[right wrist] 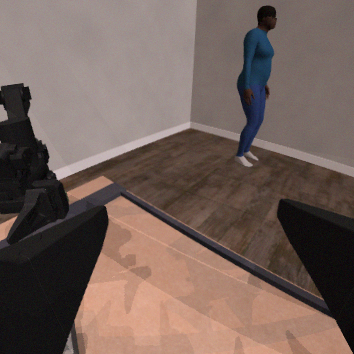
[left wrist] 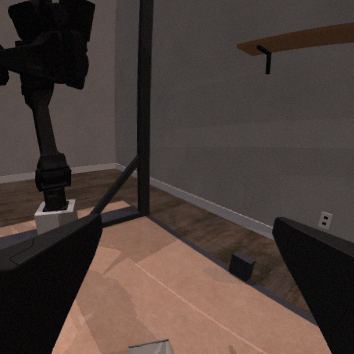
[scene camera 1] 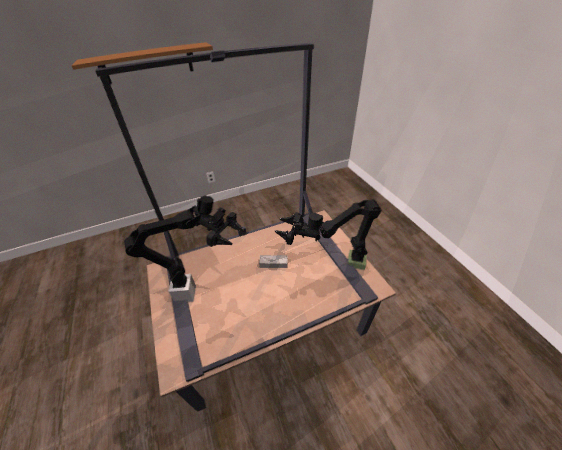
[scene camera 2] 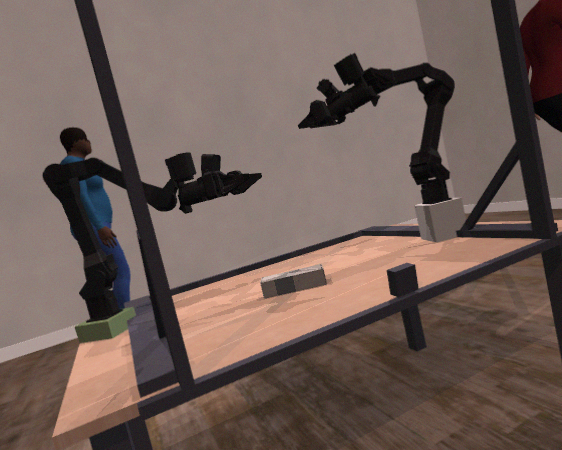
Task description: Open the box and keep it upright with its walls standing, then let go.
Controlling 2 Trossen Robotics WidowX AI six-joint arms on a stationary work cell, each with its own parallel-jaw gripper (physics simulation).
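Seen in the pictures: left gripper, between the fingertips: [left wrist: 189, 224] [scene camera 1: 277, 225] [scene camera 2: 255, 175]; right gripper, between the fingertips: [right wrist: 193, 210] [scene camera 1: 238, 237] [scene camera 2: 304, 127]; left arm's base, origin of its link: [scene camera 1: 357, 257] [scene camera 2: 105, 316]; right arm's base, origin of its link: [left wrist: 55, 206] [scene camera 1: 180, 282] [scene camera 2: 436, 201].
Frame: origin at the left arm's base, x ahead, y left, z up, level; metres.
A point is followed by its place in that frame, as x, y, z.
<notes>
A small, flat, long grey box [scene camera 1: 273, 261] {0.463, 0.151, -0.001} [scene camera 2: 293, 281] {0.477, 0.105, -0.017} lies near the middle of the table. Its top looks closed and no standing walls show. Its end [left wrist: 151, 347] {0.537, 0.148, -0.002} shows at the bottom of the left wrist view, and a sliver of it [right wrist: 70, 346] {0.477, 0.164, -0.002} shows at the bottom left of the right wrist view. My left gripper [scene camera 1: 278, 225] {0.442, 0.117, 0.258} [scene camera 2: 260, 175] {0.442, 0.117, 0.258} [left wrist: 189, 224] {0.442, 0.117, 0.258} is open and empty, raised above the table behind the box in scene camera 1. My right gripper [scene camera 1: 238, 238] {0.545, 0.350, 0.372} [scene camera 2: 300, 126] {0.545, 0.350, 0.372} [right wrist: 193, 210] {0.545, 0.350, 0.372} is open and empty, higher up and off to the box's left there.
A dark frame [scene camera 1: 306, 125] {0.388, -0.293, 0.620} [scene camera 2: 120, 130] {0.411, -0.326, 0.340} rises from the wooden table [scene camera 1: 235, 340] {0.511, 0.621, -0.044} [scene camera 2: 280, 330] {0.505, -0.146, -0.044}, with dark rails along the table edges. A dark block [scene camera 2: 403, 280] {0.736, -0.062, -0.010} [left wrist: 242, 266] {0.721, -0.045, -0.003} sits on one rail. A person in blue [scene camera 2: 102, 195] [right wrist: 257, 75] stands away from the table.
</notes>
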